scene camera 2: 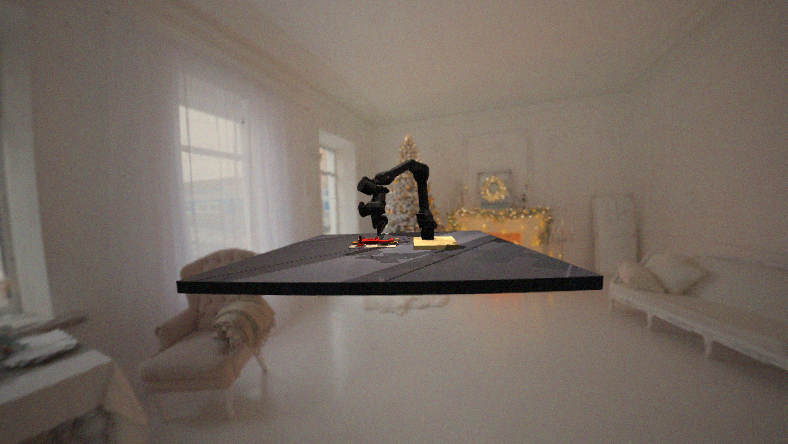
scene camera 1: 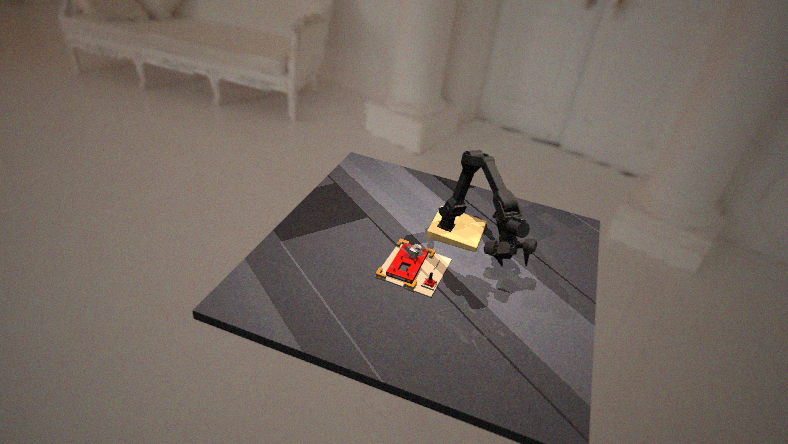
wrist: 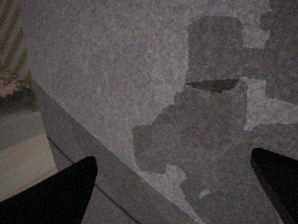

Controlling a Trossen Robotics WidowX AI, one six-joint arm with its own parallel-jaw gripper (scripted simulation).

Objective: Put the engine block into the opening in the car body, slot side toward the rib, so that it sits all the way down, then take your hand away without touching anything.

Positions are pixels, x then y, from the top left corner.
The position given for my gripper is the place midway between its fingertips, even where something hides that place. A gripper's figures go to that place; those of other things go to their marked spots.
Scene:
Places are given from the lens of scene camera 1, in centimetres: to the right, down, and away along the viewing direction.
my gripper [scene camera 1: 514,265]: 45, 16, 193
car body [scene camera 1: 404,268]: 4, 18, 200

